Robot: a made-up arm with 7 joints.
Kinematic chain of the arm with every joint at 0, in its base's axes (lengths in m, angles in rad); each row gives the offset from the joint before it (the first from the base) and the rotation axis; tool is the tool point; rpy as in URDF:
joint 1: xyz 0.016 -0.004 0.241 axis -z
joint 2: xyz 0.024 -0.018 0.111 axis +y
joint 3: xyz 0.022 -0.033 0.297 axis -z
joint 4: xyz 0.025 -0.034 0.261 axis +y
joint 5: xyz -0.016 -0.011 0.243 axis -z
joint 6: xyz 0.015 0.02 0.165 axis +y
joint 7: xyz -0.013 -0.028 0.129 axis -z
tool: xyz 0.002 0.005 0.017 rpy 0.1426 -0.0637 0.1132
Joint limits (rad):
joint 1: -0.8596..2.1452
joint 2: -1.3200..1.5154
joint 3: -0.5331..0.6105
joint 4: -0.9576..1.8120
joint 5: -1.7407..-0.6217
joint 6: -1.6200..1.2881
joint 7: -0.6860..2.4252
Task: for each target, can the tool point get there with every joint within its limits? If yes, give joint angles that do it. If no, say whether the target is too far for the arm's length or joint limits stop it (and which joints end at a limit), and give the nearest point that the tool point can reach.
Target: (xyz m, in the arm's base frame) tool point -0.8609 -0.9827 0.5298
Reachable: no: too far | nearest point -0.7334 -0.8531 0.5049 | short by 0.183 m
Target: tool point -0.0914 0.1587 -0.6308
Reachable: no: joint limits stop it (at a limit: joint 1, joint 2, joint 4, joint 5, joint 7) | nearest point 0.2388 0.3759 -0.1725 | short by 0.605 m
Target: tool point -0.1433 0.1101 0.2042
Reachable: no: joint limits stop it (at a limit: joint 1, joint 2, joint 3, joint 4, joint 5, joint 6) | nearest point 0.1114 0.4184 -0.0130 | short by 0.455 m
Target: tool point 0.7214 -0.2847 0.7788
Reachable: yes | joints 0.5418 0.2897 -0.3779 1.4813 -0.7850 0.0370 -0.3032
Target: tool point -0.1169 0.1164 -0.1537
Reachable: no: joint limits stop it (at a limit: joint 1, joint 2, joint 4, joint 5, joint 7) | nearest point 0.1553 0.3861 -0.0694 | short by 0.392 m
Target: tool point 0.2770 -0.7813 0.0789
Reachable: yes | joints 1.1672 1.1332 0.0402 1.3924 -0.7279 0.5631 0.5423
